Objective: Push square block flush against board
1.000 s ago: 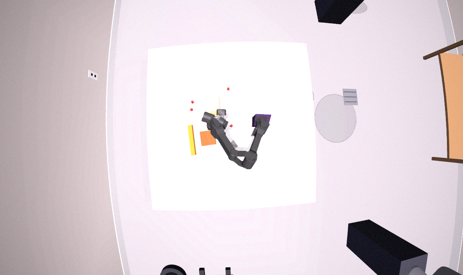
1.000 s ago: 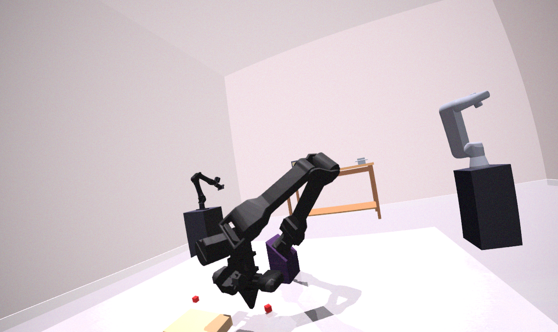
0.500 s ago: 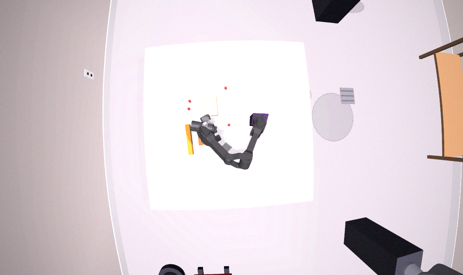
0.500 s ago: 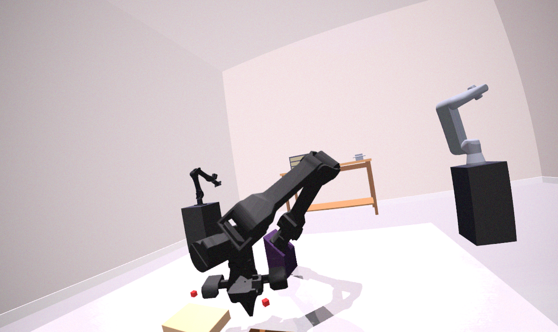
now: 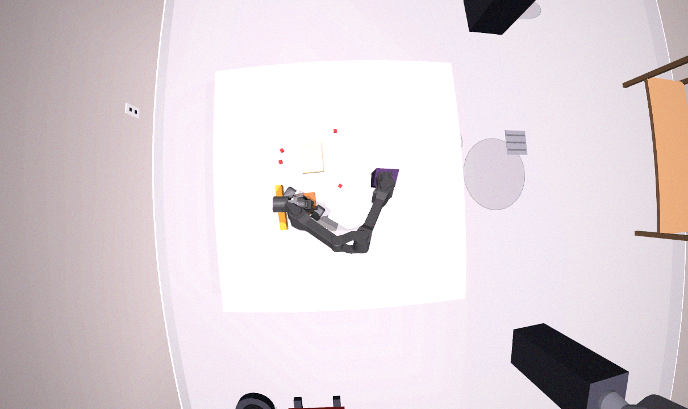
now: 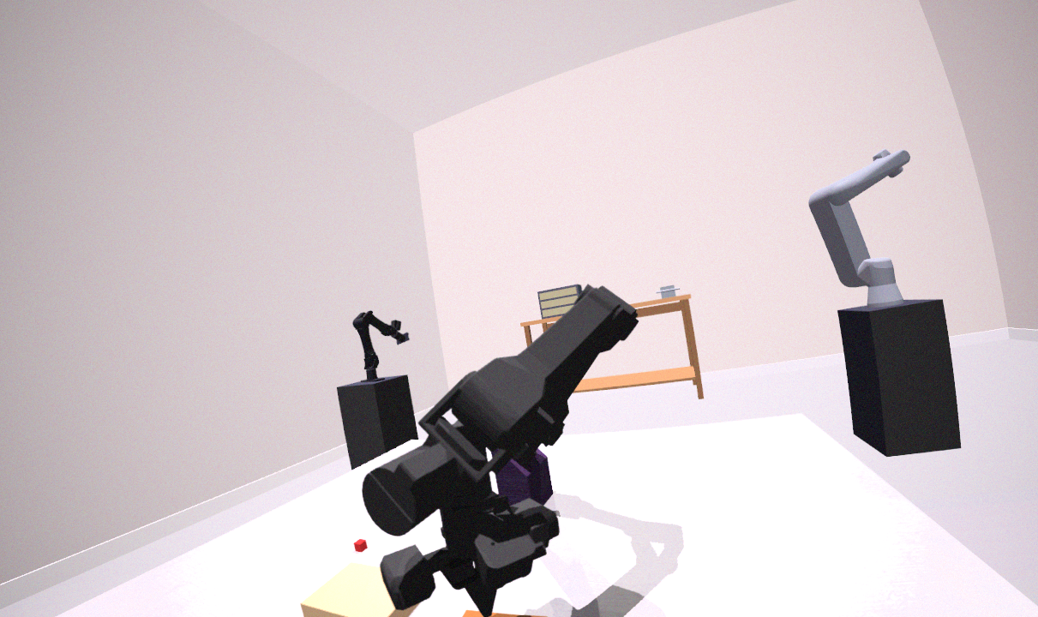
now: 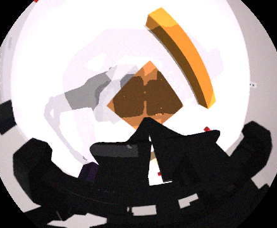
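Right now the orange square block is 10 mm ahead of my gripper tip and 50 mm below it. Round my gripper tip: long orange band: 130 mm ahead, 10 mm to the left, 40 mm below; pale yellow flat rectangle: 30 mm behind, 220 mm to the right, 50 mm below.
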